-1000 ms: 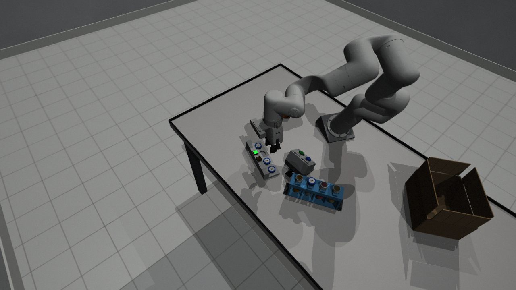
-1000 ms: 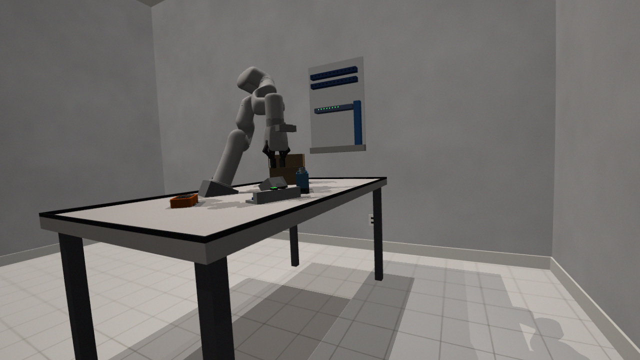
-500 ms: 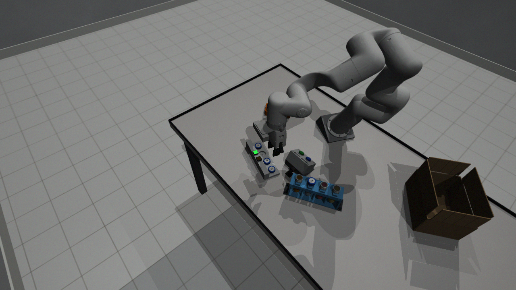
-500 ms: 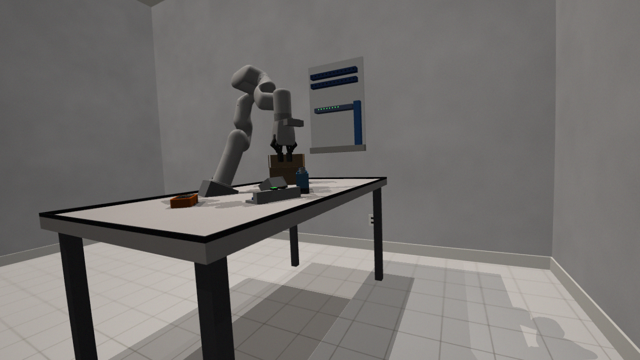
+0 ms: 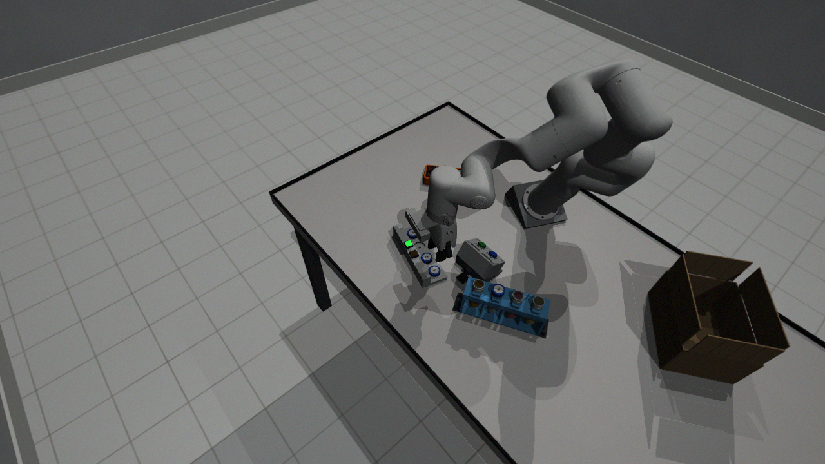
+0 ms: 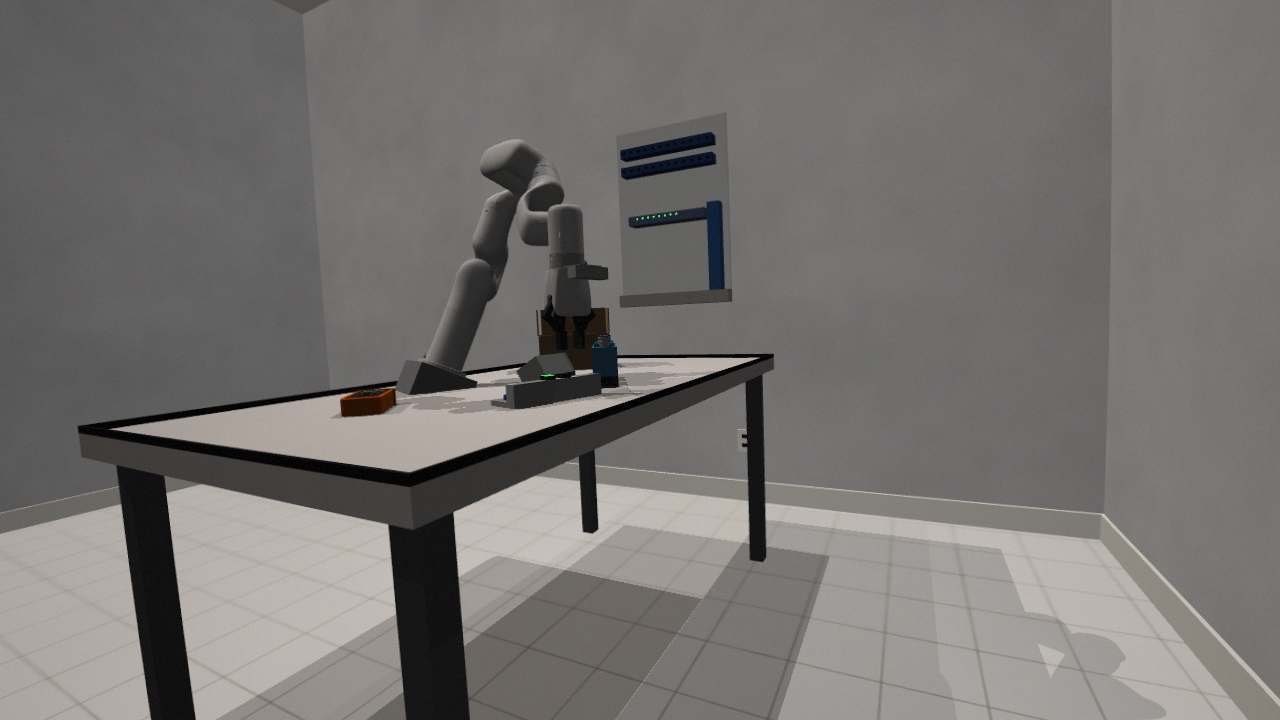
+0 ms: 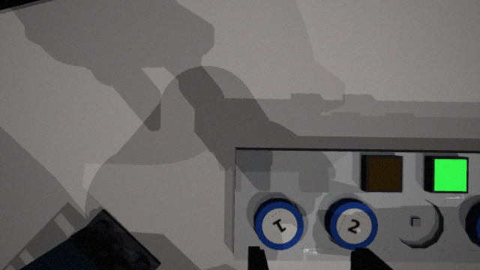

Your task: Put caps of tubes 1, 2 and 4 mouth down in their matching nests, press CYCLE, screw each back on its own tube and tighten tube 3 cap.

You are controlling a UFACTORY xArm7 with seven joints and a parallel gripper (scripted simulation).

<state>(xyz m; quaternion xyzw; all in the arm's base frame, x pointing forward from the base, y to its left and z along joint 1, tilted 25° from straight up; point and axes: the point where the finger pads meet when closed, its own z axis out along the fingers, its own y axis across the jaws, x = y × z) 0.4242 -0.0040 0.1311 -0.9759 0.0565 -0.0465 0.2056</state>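
My gripper is now 11 cm above the cap 1. Also, from my hand: cap 2: 5 cm to the right, 11 cm below; key housing: 13 cm behind, 4 cm to the left, 7 cm below; green key: 15 cm behind, 2 cm to the left, 5 cm below.
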